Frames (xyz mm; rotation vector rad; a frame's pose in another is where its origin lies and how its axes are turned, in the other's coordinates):
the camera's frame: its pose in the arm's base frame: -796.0 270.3 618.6 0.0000 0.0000 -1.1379
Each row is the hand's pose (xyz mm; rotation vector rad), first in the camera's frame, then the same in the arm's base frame.
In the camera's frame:
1: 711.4 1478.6 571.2 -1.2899 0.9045 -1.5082
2: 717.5 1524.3 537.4 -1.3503 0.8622 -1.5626
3: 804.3 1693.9 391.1 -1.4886 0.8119 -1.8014
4: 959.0 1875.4 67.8 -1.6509 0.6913 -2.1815
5: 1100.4 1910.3 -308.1 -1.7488 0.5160 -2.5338
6: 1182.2 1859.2 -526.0 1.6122 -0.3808 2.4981
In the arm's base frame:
1: 844.6 244.8 1189.8 -0.7383 1.7945 -2.3190
2: 888.7 258.4 1156.0 -0.8345 1.8025 -2.3576
3: 1079.1 250.8 1009.7 0.9249 -1.6829 2.2422
4: 1308.7 186.5 686.4 0.9568 -1.3828 1.9570
5: 1399.7 72.8 310.5 0.9558 -1.1010 1.7204
6: 1387.6 -22.9 92.6 0.9245 -0.9536 1.5939

